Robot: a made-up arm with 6 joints.
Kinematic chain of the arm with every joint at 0, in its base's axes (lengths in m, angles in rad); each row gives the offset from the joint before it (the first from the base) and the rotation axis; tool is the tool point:
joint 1: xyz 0 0 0.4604 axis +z
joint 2: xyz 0.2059 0 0 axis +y
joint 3: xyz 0 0 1.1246 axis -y
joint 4: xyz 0 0 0.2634 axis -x
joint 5: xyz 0.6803 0 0 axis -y
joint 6: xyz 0.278 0 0 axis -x
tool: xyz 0 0 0
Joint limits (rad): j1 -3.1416..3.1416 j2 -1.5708..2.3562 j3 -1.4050..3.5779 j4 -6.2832..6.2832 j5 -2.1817..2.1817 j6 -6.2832..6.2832
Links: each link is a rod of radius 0.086 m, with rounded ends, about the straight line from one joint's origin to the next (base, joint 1, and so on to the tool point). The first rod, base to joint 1, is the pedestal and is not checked.
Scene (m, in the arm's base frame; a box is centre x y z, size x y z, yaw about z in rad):
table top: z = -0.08
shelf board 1: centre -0.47 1.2 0.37 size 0.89 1.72 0.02 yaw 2
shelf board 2: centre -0.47 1.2 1.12 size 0.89 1.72 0.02 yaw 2
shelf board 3: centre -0.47 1.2 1.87 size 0.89 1.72 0.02 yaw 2
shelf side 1: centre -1.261 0.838 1.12 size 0.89 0.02 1.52 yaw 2
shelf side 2: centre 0.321 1.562 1.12 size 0.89 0.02 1.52 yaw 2
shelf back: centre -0.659 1.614 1.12 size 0.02 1.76 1.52 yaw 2
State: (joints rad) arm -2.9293 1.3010 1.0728 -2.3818 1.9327 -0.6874
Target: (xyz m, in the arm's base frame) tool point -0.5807 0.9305 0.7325
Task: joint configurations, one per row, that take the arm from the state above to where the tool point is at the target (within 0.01 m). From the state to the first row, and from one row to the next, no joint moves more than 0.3 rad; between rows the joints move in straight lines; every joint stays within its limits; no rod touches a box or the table.
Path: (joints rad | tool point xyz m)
1: -2.7478 1.0807 1.3388 -2.2732 1.9604 -0.6874 | -1.6720 -0.4821 1.2305
2: -2.5664 0.8604 1.6049 -2.1645 1.9880 -0.6874 | -1.2841 -0.5815 1.6676
3: -2.3849 0.6401 1.8709 -2.0559 2.0157 -0.6874 | -0.8261 -0.4747 1.9398
4: -2.2035 0.4198 2.1369 -1.9472 2.0434 -0.6874 | -0.4298 -0.1969 2.0101
5: -2.0220 0.1995 2.4030 -1.8386 2.0710 -0.6874 | -0.1877 0.1521 1.8862
6: -1.8406 -0.0208 2.6690 -1.7299 2.0987 -0.6874 | -0.1214 0.4506 1.6179
7: -1.6591 -0.2411 2.9350 -1.6213 2.1264 -0.6874 | -0.1832 0.6058 1.2827
8: -1.4777 -0.4613 3.2011 -1.5127 2.1540 -0.6874 | -0.2878 0.5900 0.9650
9: -1.2962 -0.6816 3.4671 -1.4040 2.1817 -0.6874 | -0.3589 0.4457 0.7325
10: -1.2785 -0.7458 3.2131 -1.5000 2.1232 -0.6874 | -0.4331 0.6200 0.7050
11: -1.2607 -0.8099 2.9590 -1.5959 2.0648 -0.6874 | -0.5081 0.7839 0.7057
12: -1.2430 -0.8741 2.7050 -1.6919 2.0063 -0.6874 | -0.5807 0.9305 0.7325

